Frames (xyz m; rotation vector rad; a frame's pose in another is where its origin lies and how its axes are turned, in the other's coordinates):
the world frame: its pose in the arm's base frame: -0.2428 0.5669 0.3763 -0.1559 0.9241 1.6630
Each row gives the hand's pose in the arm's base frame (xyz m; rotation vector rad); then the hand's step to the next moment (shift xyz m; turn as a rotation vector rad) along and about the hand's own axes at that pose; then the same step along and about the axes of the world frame.
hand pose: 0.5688 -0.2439 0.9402 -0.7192 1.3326 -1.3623
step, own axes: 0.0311 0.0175 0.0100 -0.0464 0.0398 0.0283
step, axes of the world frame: -0.0120 -0.0150 -0.0317 0.0272 -0.0539 0.0298
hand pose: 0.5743 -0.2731 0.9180 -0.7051 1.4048 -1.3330
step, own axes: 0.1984 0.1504 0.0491 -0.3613 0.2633 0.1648
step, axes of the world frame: -0.0295 -0.1070 -0.2282 0.2194 -0.3482 0.2401
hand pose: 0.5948 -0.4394 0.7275 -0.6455 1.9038 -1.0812
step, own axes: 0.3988 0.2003 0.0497 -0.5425 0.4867 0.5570
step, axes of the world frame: 0.0792 -0.0158 -0.4417 0.2674 -0.8302 0.2841
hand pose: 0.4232 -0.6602 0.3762 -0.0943 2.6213 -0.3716
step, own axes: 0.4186 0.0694 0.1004 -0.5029 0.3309 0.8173
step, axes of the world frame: 0.2562 0.1367 -0.3253 0.1777 -0.9984 0.0448
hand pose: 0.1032 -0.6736 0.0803 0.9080 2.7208 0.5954
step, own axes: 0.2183 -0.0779 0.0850 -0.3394 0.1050 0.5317
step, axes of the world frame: 0.2086 0.0994 -0.0868 0.0899 -0.6285 -0.0767
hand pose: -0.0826 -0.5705 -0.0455 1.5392 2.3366 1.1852
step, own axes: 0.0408 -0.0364 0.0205 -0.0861 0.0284 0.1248
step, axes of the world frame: 0.0547 0.0194 -0.0061 0.0155 -0.1524 -0.0185
